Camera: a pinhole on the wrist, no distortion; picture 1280 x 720 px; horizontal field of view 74.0 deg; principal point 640.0 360.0 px. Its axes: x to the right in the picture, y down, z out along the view. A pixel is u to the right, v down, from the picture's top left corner.
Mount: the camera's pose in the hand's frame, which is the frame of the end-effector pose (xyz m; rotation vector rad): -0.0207 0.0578 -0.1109 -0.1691 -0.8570 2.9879
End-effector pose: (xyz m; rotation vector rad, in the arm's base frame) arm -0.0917 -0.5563 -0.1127 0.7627 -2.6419 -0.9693
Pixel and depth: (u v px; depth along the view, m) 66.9 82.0 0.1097
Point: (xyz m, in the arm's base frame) -0.1389 -0.5572 -0.1001
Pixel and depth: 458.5 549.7 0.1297
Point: -0.0655 -0.5836 -0.1261
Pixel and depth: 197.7 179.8 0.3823
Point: -0.2728 -0.5382 -0.3716
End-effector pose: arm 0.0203 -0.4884 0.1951 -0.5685 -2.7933 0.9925
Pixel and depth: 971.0 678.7 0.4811
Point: 0.1139 -0.9361 0.2699
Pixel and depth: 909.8 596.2 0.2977
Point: 0.0857 -0.7134 0.2321
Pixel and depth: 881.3 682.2 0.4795
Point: 0.0651 -0.9203 0.2693
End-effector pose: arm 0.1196 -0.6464 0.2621 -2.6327 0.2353 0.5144
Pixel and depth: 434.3 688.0 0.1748
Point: 0.1429 -0.5611 0.2943
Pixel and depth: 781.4 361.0 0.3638
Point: -0.0199 -0.4344 0.2036
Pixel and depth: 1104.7 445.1 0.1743
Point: 0.0010 -0.5892 0.3176
